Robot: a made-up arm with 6 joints. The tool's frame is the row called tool. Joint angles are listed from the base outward.
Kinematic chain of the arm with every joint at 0, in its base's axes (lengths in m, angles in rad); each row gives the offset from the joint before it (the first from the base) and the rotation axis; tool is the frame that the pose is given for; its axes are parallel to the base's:
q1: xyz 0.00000 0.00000 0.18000 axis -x
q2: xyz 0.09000 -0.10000 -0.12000 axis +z
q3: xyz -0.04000 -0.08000 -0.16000 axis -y
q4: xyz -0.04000 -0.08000 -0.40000 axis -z
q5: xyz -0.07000 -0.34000 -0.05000 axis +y
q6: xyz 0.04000 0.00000 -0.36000 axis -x
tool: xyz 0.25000 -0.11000 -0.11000
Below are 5 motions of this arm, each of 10 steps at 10 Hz.
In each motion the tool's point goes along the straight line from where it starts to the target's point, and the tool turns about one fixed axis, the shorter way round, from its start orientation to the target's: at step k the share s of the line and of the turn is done. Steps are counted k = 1, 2, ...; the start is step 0. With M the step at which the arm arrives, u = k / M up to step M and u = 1 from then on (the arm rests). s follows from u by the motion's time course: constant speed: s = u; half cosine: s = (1 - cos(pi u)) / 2; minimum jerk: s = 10 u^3 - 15 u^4 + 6 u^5.
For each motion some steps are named. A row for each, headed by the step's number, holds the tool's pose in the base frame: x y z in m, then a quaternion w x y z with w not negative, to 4 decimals.
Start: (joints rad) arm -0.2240 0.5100 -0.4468 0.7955 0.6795 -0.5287
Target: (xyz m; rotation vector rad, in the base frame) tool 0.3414 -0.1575 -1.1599 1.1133 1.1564 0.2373
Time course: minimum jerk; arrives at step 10
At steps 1, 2, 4, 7, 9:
1: -0.5113 -0.5424 -0.9959 0.8210 0.2405 0.4563 -0.2447
2: -0.4689 -0.5232 -1.0041 0.8184 0.2550 0.4618 -0.2279
4: -0.2457 -0.4225 -1.0470 0.7977 0.3288 0.4865 -0.1376
7: 0.2011 -0.2208 -1.1329 0.7215 0.4612 0.5143 0.0479
9: 0.3340 -0.1608 -1.1585 0.6904 0.4957 0.5168 0.1030

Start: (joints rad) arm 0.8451 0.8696 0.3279 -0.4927 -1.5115 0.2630
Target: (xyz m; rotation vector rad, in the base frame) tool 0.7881 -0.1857 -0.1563 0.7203 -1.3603 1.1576
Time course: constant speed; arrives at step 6
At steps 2, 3, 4, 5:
2: 0.7463 -0.1889 -0.0784 0.6046 0.2006 -0.5238 0.5656
3: 0.7568 -0.1881 -0.0978 0.5974 0.2277 -0.5388 0.5486
4: 0.7672 -0.1873 -0.1173 0.5894 0.2545 -0.5532 0.5309
5: 0.7777 -0.1865 -0.1368 0.5806 0.2809 -0.5669 0.5125

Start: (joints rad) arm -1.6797 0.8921 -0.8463 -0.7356 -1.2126 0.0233
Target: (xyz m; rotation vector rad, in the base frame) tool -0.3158 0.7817 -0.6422 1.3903 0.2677 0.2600
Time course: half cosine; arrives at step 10
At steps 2, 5, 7, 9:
2: 0.2403 0.9549 0.0809 0.3088 0.7971 -0.3907 0.3415
5: -0.0084 0.8774 -0.2425 0.5455 0.7783 -0.1717 0.2592
7: -0.1891 0.8212 -0.4774 0.6807 0.7099 0.0010 0.1807
9: -0.3008 0.7864 -0.6226 0.7446 0.6464 0.1083 0.1266

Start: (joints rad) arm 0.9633 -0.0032 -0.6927 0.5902 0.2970 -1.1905
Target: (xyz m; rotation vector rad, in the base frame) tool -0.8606 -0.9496 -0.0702 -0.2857 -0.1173 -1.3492
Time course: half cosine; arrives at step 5
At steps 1, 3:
1: -0.7260 -1.0801 0.0438 0.8371 0.0229 -0.0386 -0.5452
3: -0.8092 -0.9994 -0.0267 0.7989 -0.0729 -0.0483 -0.5951

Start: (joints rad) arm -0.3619 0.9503 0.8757 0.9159 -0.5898 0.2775
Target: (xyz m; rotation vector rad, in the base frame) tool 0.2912 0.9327 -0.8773 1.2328 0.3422 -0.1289
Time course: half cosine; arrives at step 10
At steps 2, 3, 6, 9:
2: 0.8675 0.1293 -0.7027 0.7972 0.3932 -0.3990 -0.2251
3: 0.7970 0.2275 -0.7241 0.8147 0.4253 -0.3348 -0.2084
6: 0.5113 0.6258 -0.8106 0.8369 0.5286 -0.0585 -0.1296
9: 0.3068 0.9110 -0.8726 0.8044 0.5726 0.1443 -0.0652

